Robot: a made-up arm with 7 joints. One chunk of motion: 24 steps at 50 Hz.
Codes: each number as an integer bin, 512 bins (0 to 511) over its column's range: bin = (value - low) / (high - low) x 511, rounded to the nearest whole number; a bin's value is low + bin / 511 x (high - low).
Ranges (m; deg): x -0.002..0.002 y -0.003..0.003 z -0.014..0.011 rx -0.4..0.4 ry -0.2..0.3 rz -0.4..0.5
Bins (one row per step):
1: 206 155 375 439 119 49
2: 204 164 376 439 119 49
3: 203 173 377 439 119 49
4: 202 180 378 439 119 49
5: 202 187 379 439 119 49
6: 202 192 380 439 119 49
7: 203 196 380 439 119 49
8: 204 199 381 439 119 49
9: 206 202 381 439 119 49
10: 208 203 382 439 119 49
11: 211 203 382 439 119 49
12: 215 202 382 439 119 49
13: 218 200 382 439 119 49
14: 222 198 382 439 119 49
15: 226 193 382 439 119 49
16: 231 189 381 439 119 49
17: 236 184 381 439 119 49
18: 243 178 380 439 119 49
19: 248 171 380 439 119 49
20: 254 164 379 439 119 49
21: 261 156 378 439 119 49
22: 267 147 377 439 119 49
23: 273 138 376 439 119 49
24: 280 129 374 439 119 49
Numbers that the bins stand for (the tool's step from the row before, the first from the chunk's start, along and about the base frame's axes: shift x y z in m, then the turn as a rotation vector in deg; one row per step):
1: -0.00039 -0.00118 0.00435 0.287 -0.084 -0.314
2: -0.00040 -0.00107 0.00440 0.287 -0.084 -0.314
3: -0.00041 -0.00097 0.00444 0.287 -0.084 -0.314
4: -0.00042 -0.00089 0.00449 0.287 -0.084 -0.314
5: -0.00042 -0.00080 0.00454 0.287 -0.084 -0.314
6: -0.00042 -0.00075 0.00459 0.287 -0.084 -0.314
7: -0.00041 -0.00070 0.00459 0.287 -0.084 -0.314
8: -0.00040 -0.00066 0.00464 0.287 -0.084 -0.314
9: -0.00039 -0.00063 0.00464 0.287 -0.084 -0.314
10: -0.00037 -0.00062 0.00469 0.287 -0.084 -0.314
11: -0.00035 -0.00062 0.00469 0.287 -0.084 -0.314
12: -0.00032 -0.00063 0.00469 0.287 -0.084 -0.314
13: -0.00029 -0.00065 0.00469 0.287 -0.084 -0.314
14: -0.00026 -0.00068 0.00469 0.287 -0.084 -0.314
15: -0.00023 -0.00073 0.00469 0.287 -0.084 -0.314
16: -0.00019 -0.00078 0.00464 0.287 -0.084 -0.314
17: -0.00015 -0.00084 0.00464 0.287 -0.084 -0.314
18: -0.00010 -0.00091 0.00459 0.287 -0.084 -0.314
19: -0.00006 -0.00099 0.00459 0.287 -0.084 -0.314
20: -0.00001 -0.00107 0.00454 0.287 -0.084 -0.314
21: 0.00004 -0.00117 0.00449 0.287 -0.084 -0.314
22: 0.00009 -0.00127 0.00444 0.287 -0.084 -0.314
23: 0.00014 -0.00138 0.00440 0.287 -0.084 -0.314
24: 0.00019 -0.00149 0.00430 0.287 -0.084 -0.314

